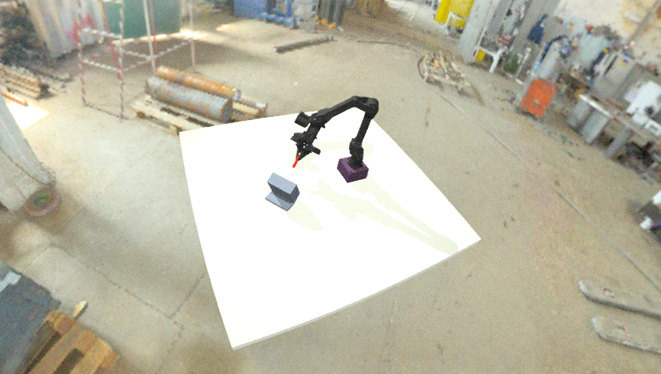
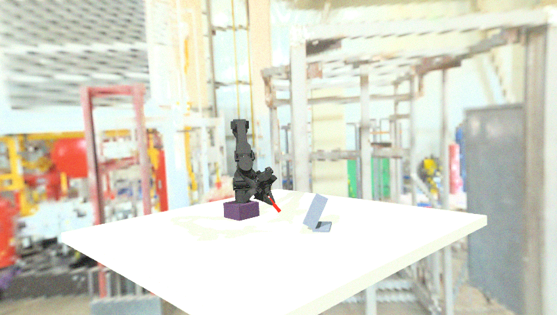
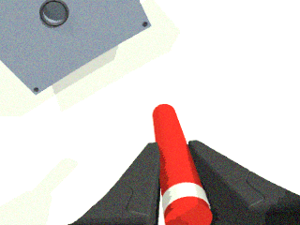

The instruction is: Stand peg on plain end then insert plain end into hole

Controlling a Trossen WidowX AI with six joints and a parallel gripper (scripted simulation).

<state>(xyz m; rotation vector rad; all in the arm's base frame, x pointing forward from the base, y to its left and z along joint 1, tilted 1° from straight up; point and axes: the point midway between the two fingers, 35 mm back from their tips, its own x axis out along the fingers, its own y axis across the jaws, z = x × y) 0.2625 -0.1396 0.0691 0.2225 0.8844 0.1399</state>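
My gripper tip is 140 mm short of the grey sloped panel, 100 mm to the right of it and 40 mm above it. The rest, counted from my gripper tip: red peg: 10 mm behind, 10 mm above; then grey foot plate: 160 mm ahead, 110 mm to the left, 100 mm below.
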